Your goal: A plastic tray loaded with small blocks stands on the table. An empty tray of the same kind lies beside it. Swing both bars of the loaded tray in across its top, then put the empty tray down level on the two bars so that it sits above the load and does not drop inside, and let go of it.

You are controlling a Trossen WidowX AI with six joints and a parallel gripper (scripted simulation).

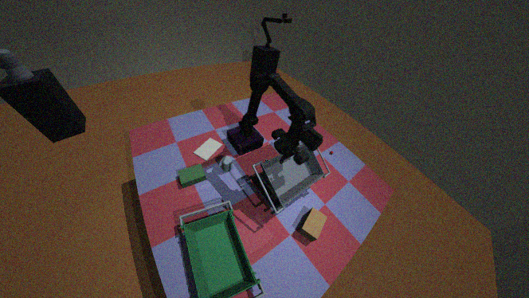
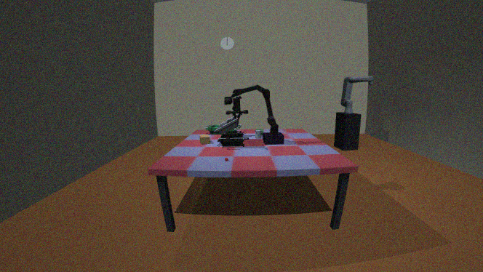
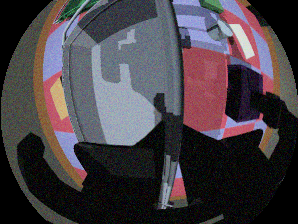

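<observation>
Right now the grey tray is 80 mm ahead of my gripper tip, 10 mm to the right of it and 10 mm below it. Also, from my gripper tip: grey cup: 200 mm behind, 180 mm to the right, 140 mm below; then tan box: 300 mm ahead, 150 mm below, 50 mm to the right; then green block: 360 mm to the right, 250 mm behind, 160 mm below.
</observation>
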